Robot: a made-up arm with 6 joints.
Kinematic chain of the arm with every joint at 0, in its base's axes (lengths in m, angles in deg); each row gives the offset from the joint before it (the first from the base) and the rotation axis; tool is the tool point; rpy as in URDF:
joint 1: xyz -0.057 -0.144 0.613 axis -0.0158 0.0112 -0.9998
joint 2: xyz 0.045 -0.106 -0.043 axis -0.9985 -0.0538 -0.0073
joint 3: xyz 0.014 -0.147 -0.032 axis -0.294 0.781 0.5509
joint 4: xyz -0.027 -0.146 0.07 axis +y
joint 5: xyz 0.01 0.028 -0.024 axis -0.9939 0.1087 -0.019
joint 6: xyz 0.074 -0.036 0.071 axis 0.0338 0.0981 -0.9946
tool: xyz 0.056 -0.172 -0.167 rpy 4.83 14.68 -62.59
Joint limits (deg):
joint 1: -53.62..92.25
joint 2: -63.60..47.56
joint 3: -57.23..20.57
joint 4: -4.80..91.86
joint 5: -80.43..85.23
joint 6: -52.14..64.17
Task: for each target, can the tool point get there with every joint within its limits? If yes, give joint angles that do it. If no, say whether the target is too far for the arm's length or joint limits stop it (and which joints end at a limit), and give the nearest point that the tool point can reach.
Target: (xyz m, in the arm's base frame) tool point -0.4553 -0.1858 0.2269
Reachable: yes | joints 64.70 -27.97 -18.03 76.43 -16.86 6.88
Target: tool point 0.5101 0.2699 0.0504
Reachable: no: too far | nearest point 0.3256 -0.0038 0.2251 | short by 0.373 m
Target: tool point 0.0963 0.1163 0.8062
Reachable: no: joint limits stop it (at a limit: joint 1, joint 2, joint 3, joint 4, joint 5) | nearest point 0.2686 -0.0446 0.9486 | short by 0.275 m
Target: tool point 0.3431 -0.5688 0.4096
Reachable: yes | joints -24.75 -25.17 -9.30 22.39 59.52 -11.54
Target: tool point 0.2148 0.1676 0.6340
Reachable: no: joint limits stop it (at a limit: joint 1, joint 2, joint 4, joint 5, joint 6) | nearest point 0.3663 -0.0552 0.6830 | short by 0.274 m
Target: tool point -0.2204 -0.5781 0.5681
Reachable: yes | joints 2.12 25.77 14.46 70.84 -67.85 1.13
